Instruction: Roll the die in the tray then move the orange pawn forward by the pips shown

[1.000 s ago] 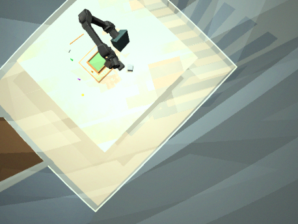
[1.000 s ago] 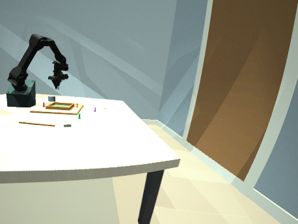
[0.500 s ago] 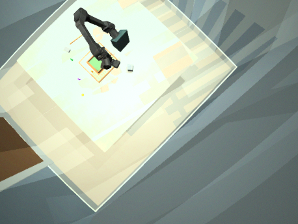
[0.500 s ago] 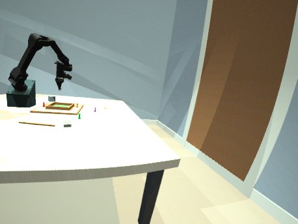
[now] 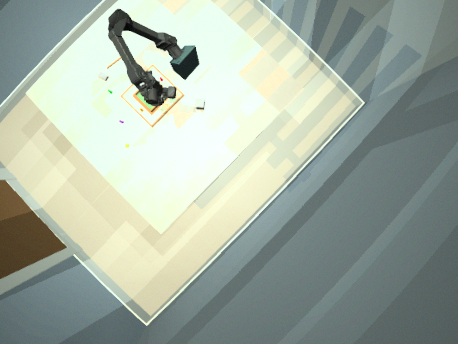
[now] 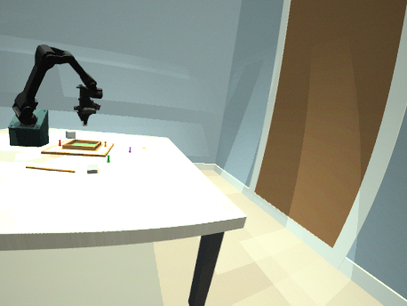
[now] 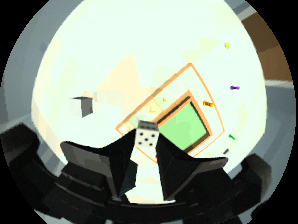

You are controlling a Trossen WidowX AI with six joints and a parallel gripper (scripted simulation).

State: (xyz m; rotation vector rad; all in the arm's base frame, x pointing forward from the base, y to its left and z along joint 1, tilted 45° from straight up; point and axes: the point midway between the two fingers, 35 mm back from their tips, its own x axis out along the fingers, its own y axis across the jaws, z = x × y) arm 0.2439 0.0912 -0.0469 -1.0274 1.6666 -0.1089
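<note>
Right now my gripper tip is 140 mm short of the orange pawn, 100 mm to the left of it and 90 mm above it. Also, from my gripper tip: red pawn 140 mm to the right, 90 mm below, 90 mm behind; then white die right at my gripper tip; then green tray 120 mm to the right, 110 mm below, 30 mm ahead.
</note>
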